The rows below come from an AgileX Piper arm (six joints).
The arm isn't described. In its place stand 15 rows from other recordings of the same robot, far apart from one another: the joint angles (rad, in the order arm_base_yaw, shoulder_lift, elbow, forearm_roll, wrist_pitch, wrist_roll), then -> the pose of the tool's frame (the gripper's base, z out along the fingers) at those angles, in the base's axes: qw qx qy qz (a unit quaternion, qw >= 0); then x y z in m.
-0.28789, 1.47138, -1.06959, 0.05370, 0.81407, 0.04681 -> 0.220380, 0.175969, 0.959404, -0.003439, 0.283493, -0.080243, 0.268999
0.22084, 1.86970, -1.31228, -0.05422, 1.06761, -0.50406 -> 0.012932, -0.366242, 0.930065, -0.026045, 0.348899, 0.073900, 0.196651
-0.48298, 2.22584, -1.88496, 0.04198, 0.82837, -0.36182 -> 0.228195, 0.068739, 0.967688, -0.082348, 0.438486, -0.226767, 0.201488
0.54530, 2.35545, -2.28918, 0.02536, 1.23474, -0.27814 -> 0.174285, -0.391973, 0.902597, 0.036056, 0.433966, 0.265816, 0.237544
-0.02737, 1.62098, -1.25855, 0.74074, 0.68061, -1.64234 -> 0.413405, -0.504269, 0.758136, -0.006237, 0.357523, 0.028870, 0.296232
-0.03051, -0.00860, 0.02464, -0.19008, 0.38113, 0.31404 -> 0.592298, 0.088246, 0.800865, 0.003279, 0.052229, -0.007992, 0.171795
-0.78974, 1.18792, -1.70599, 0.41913, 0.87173, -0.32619 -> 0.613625, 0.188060, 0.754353, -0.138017, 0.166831, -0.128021, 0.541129
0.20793, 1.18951, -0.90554, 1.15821, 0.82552, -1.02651 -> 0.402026, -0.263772, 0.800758, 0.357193, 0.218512, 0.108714, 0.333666
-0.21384, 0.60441, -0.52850, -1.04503, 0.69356, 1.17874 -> 0.540109, 0.341192, 0.734612, -0.228507, 0.097170, -0.072592, 0.311668
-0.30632, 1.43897, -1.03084, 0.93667, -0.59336, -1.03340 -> 0.647560, 0.207556, 0.656124, -0.327241, 0.299557, -0.137734, 0.354600
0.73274, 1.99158, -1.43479, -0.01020, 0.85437, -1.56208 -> 0.110968, -0.905927, 0.405121, -0.053468, 0.302560, 0.271321, 0.182891
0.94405, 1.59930, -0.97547, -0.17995, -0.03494, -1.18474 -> 0.498559, -0.787710, 0.346709, -0.103652, 0.206668, 0.286366, 0.251081
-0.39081, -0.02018, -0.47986, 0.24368, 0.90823, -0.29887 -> 0.587555, 0.041565, 0.803946, -0.081995, 0.005314, 0.016533, 0.286198
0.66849, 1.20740, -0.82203, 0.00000, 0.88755, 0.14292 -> 0.175819, -0.254971, 0.947826, 0.075520, 0.169540, 0.133903, 0.263702
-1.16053, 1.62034, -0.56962, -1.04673, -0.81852, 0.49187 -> 0.552407, 0.145003, 0.809503, -0.136111, 0.163027, -0.230593, 0.177681
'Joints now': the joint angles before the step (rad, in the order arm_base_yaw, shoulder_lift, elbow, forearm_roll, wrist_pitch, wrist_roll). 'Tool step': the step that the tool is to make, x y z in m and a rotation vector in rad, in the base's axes. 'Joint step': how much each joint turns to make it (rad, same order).
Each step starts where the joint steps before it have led.
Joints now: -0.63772 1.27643 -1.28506 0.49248 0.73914 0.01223
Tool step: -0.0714 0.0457 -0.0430 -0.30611 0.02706 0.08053
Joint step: -0.00028 -0.34365 0.41027 -0.01000 -0.15607 -0.31236
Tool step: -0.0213 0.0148 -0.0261 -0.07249 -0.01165 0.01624
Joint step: 0.00025 -0.11918 0.16288 0.04961 -0.07626 -0.11780
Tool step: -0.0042 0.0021 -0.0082 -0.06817 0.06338 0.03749
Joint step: 0.00010 -0.01547 0.02645 -0.03802 0.01689 -0.06345
